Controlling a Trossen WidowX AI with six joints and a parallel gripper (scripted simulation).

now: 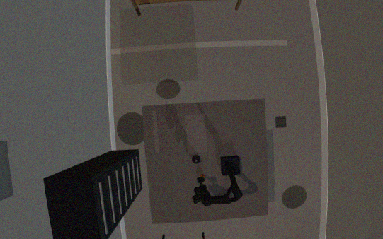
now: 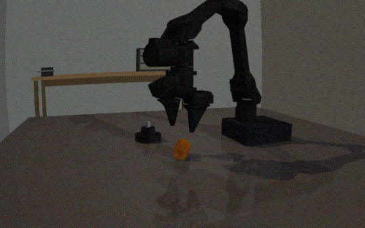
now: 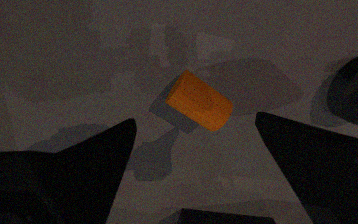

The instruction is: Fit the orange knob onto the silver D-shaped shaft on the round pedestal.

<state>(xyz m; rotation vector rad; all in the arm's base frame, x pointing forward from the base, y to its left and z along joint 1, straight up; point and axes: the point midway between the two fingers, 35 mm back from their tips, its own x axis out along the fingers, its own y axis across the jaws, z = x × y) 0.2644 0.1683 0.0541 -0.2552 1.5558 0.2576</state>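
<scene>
My gripper tip is now 6 cm above the orange knob. The rest, counted from my gripper tip: dark round pedestal 20 cm to the right, 6 cm ahead, 5 cm below.
</scene>
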